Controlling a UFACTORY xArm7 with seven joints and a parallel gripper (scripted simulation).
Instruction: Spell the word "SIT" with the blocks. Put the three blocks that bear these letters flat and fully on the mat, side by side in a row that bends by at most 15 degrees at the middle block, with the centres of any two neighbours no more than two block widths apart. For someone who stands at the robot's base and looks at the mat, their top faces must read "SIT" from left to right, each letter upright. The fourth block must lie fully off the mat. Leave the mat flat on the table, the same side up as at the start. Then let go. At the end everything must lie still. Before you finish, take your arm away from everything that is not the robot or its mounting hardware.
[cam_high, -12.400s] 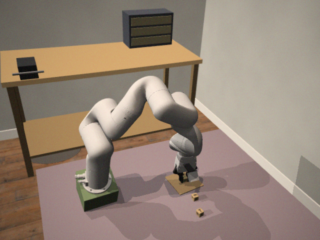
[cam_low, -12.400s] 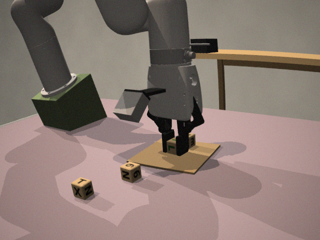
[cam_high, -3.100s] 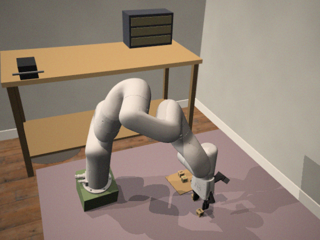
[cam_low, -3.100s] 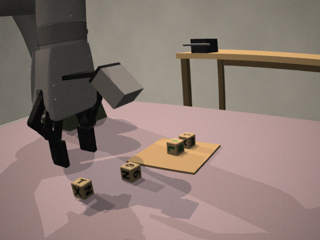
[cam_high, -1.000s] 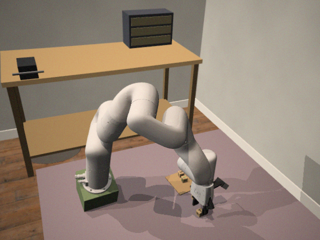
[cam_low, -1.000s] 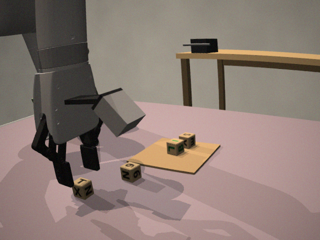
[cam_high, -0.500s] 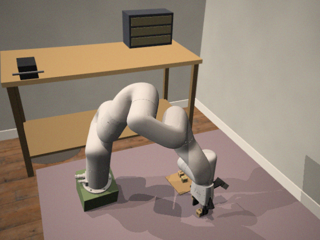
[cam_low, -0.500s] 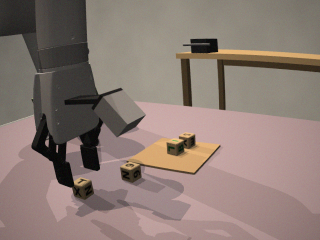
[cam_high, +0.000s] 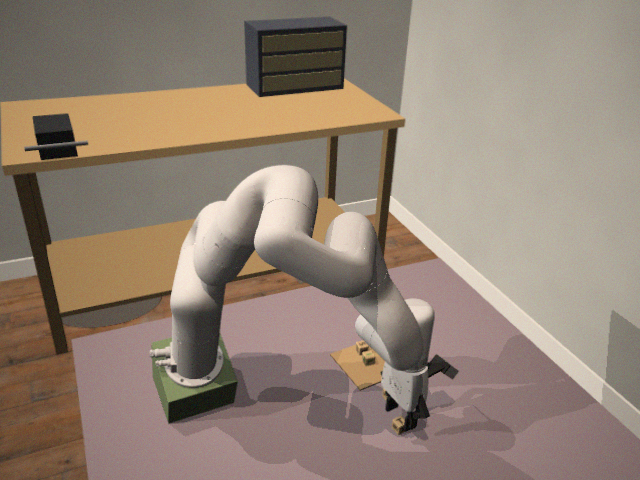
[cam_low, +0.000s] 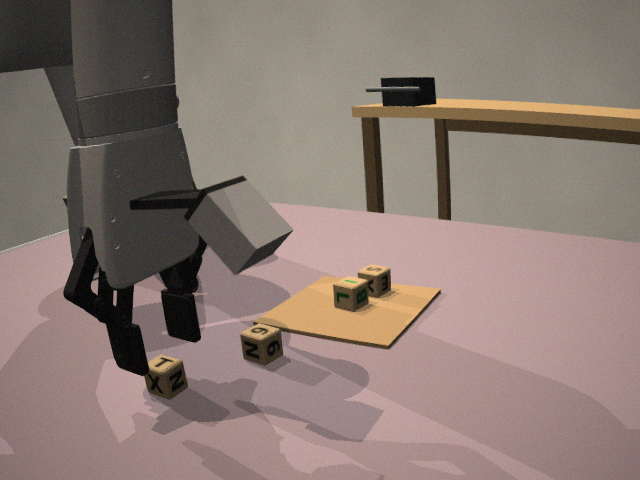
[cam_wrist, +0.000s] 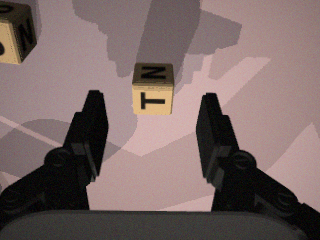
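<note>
My hand is 4 cm above the wooden block. Round my hand: tan mat: 1 cm behind, 22 cm to the left, 5 cm below.
</note>
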